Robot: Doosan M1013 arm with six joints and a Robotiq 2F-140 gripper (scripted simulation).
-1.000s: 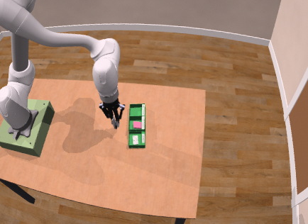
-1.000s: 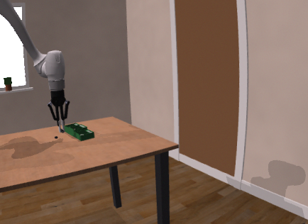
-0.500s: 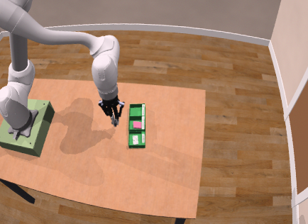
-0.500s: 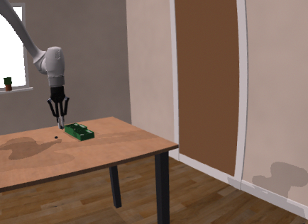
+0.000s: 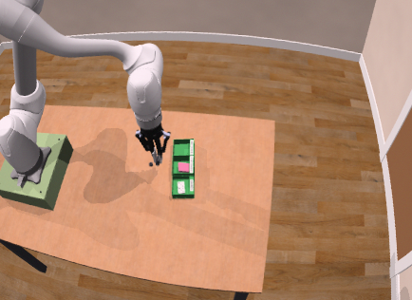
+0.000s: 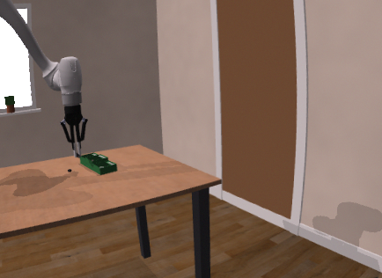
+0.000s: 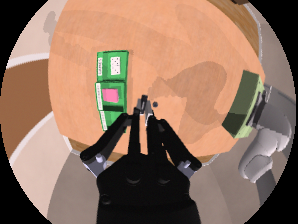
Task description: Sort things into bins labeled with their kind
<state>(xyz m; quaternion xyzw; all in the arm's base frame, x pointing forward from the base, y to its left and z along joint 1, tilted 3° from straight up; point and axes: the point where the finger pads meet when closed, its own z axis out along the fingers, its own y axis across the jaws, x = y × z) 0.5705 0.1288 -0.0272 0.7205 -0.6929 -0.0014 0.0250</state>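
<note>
The small white piece lies 80 mm ahead of my hand, 10 mm to the left of it and 90 mm below it. From my hand the other things lie so: black bar: 30 mm below; then small dark piece: 50 mm behind, 20 mm to the left, 100 mm below; then pink block: 100 mm ahead, 10 mm to the left, 80 mm below.
</note>
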